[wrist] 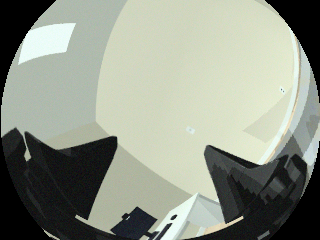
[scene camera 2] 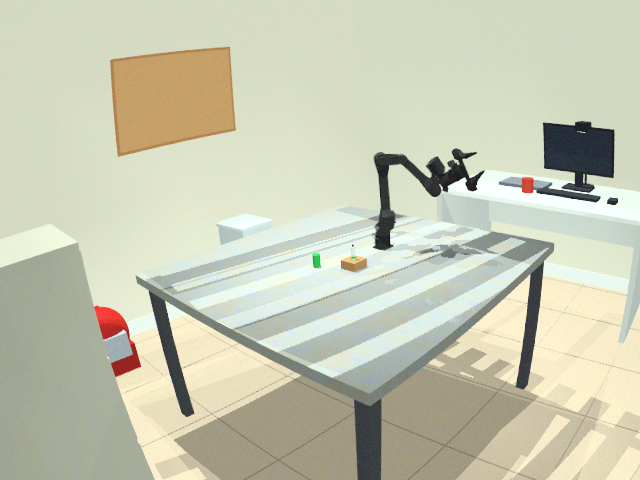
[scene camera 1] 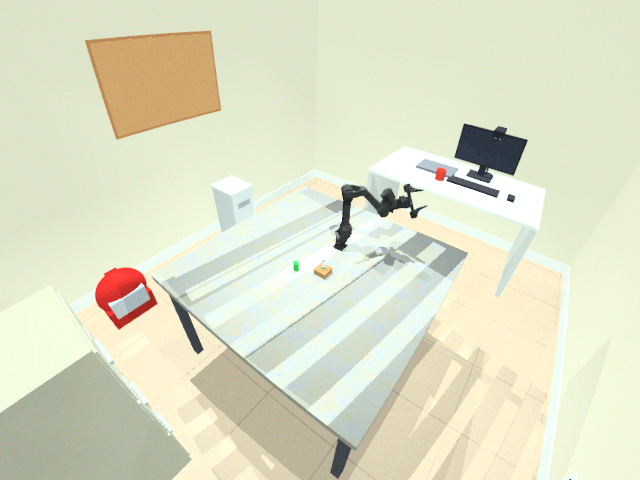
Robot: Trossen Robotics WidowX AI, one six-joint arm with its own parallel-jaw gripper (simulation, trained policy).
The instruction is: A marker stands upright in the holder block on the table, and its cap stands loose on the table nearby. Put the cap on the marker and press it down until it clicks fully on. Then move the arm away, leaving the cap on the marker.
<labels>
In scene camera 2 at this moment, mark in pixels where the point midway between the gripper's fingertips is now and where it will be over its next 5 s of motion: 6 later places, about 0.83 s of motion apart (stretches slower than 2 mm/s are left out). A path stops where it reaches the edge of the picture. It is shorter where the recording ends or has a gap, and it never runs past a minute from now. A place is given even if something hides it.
My gripper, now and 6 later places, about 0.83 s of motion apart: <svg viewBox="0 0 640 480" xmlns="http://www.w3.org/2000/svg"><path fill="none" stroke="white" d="M480 161L485 161L486 159L484 160L478 163L467 169L454 176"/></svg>
</labels>
